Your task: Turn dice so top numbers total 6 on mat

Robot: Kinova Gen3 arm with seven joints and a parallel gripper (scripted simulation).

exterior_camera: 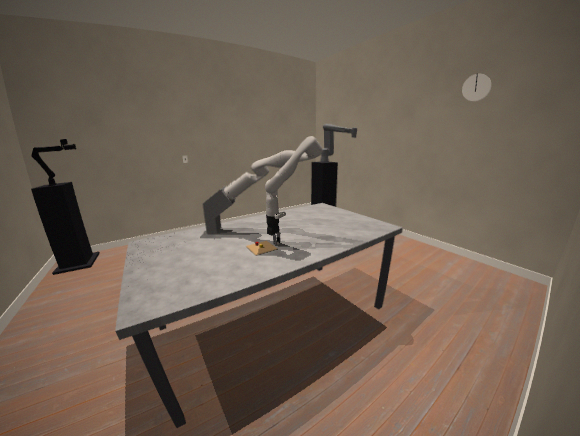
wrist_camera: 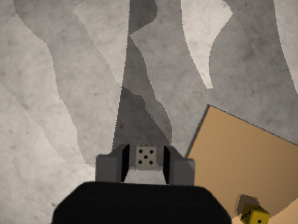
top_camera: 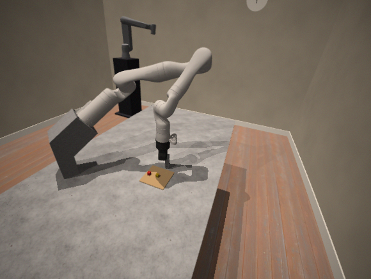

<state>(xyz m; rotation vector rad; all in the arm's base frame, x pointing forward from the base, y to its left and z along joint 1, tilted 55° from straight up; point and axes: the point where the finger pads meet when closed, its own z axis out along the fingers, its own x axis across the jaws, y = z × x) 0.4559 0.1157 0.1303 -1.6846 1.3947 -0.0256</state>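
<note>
Right now my hand is 20 mm above the white die. Also, from my hand: tan mat (100 mm to the right, 20 mm below); red die (110 mm to the right, 50 mm behind, 10 mm below); yellow die (100 mm to the right, 10 mm below).
</note>
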